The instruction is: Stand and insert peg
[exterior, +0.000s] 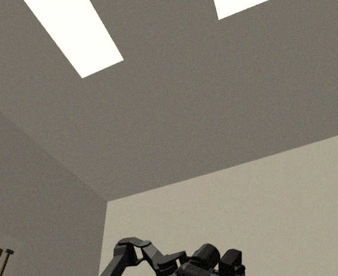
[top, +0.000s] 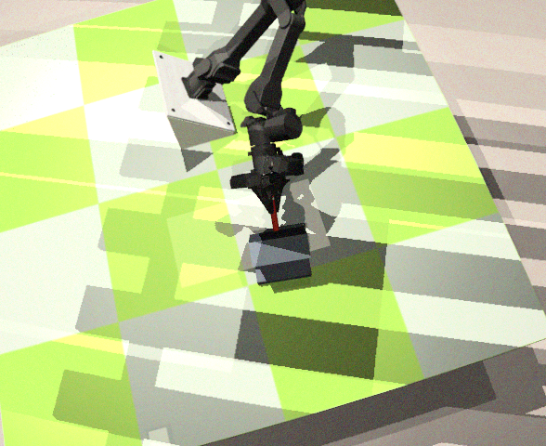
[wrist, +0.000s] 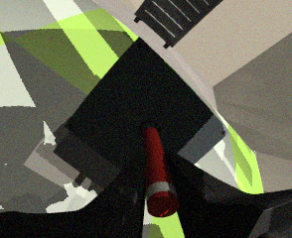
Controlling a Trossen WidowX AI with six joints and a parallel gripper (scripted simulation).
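Right now the grey sloped panel is 60 mm ahead of my gripper tip, 20 mm to the right of it and 40 mm below it. The rest, counted from my gripper tip: red peg: 10 mm behind, 10 mm above.
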